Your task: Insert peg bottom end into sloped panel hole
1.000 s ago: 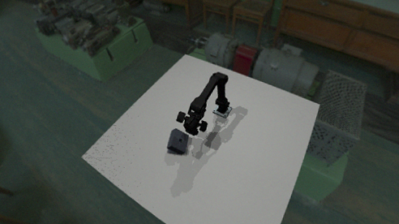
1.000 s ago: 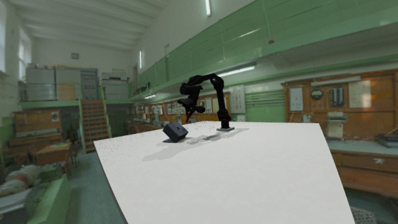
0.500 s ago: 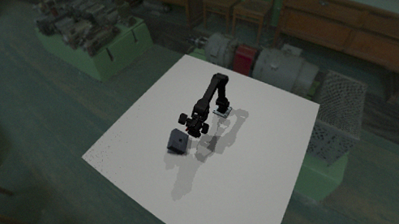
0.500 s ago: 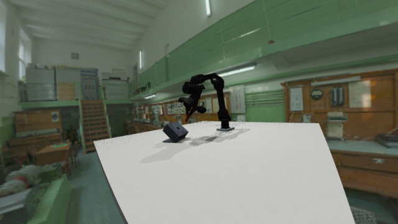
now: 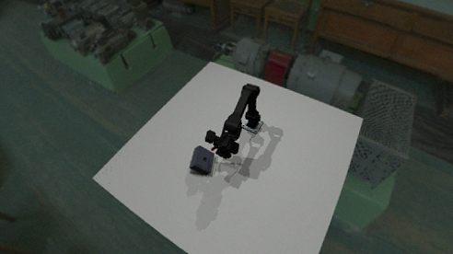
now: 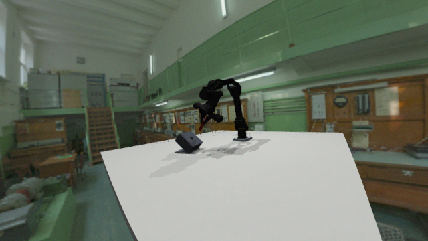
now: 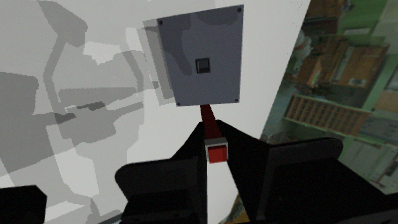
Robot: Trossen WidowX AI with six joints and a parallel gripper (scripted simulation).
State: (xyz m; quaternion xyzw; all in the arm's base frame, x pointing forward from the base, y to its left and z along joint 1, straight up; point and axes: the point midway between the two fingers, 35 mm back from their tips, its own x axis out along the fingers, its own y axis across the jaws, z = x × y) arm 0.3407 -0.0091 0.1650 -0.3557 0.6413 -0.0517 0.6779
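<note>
Now: the sloped dark grey panel 10 cm below my gripper tip, 7 cm ahead of it and 5 cm to the right of it. Round my gripper tip: red square peg 1 cm to the left, 1 cm above.
</note>
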